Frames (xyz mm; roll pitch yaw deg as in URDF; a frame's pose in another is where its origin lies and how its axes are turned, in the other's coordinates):
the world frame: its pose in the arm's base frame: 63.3 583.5 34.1 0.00 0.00 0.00
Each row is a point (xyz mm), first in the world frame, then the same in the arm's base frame.
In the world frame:
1: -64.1 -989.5 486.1
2: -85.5 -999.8 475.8
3: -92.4 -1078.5 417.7
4: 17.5 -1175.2 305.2
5: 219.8 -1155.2 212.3
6: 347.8 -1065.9 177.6
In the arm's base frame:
1: -0.8 -406.0 520.2
2: -22.2 -416.3 509.9
3: -29.1 -495.0 451.8
4: 80.8 -591.7 339.3
5: 283.1 -571.7 246.4
6: 411.1 -482.4 211.7

